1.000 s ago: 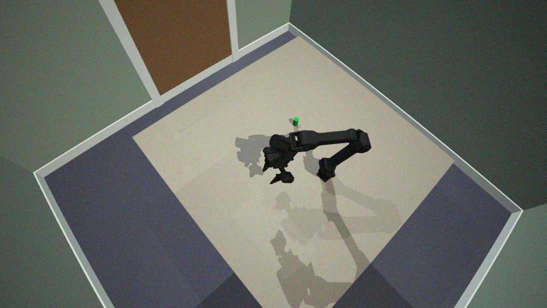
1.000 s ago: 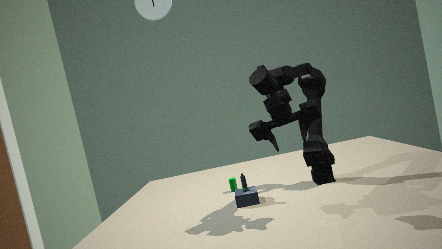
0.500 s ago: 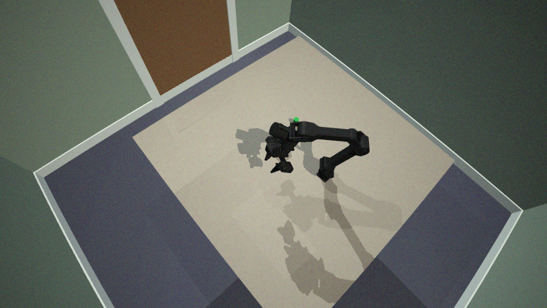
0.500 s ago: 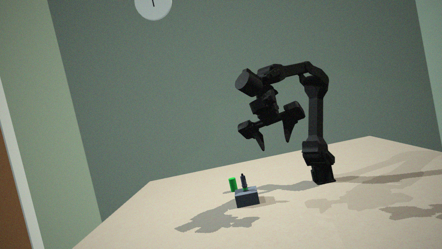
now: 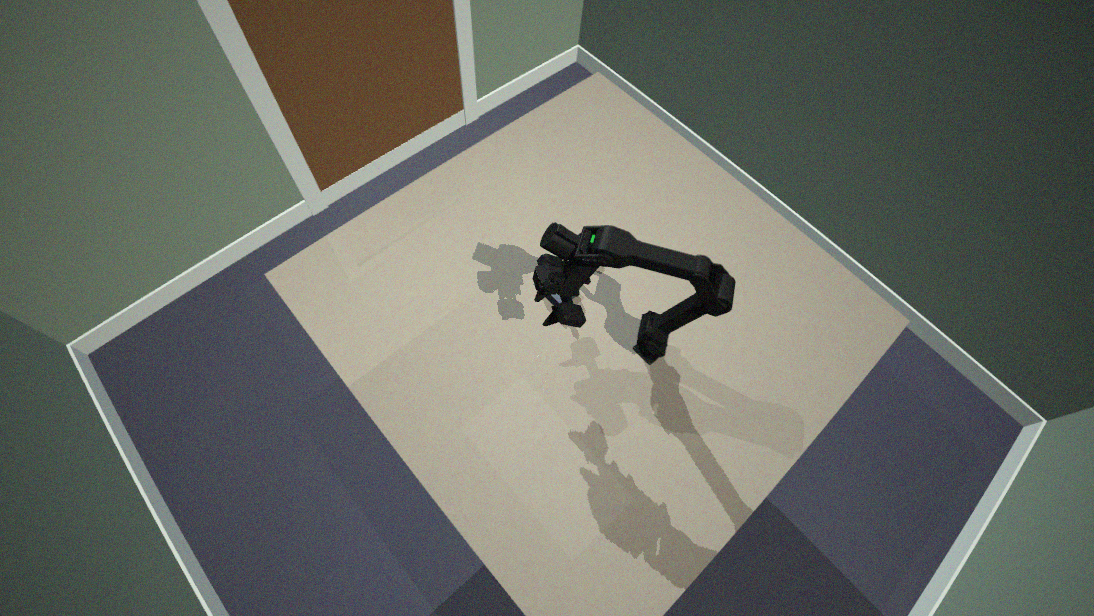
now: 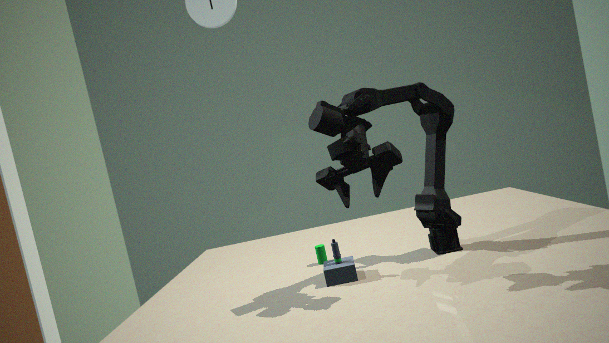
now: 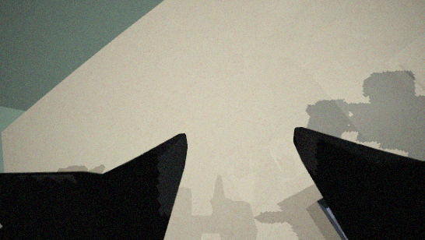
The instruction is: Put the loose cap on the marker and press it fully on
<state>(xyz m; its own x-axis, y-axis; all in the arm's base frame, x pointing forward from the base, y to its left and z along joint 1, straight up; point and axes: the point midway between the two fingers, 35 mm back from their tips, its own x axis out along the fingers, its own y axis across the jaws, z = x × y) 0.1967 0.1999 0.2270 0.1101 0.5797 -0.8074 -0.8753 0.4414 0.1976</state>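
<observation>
Right now the green cap is 13 cm ahead of my gripper tip, 32 cm to the right of it and 17 cm below it. Round my gripper tip: holder block 8 cm ahead, 15 cm to the right, 18 cm below.
</observation>
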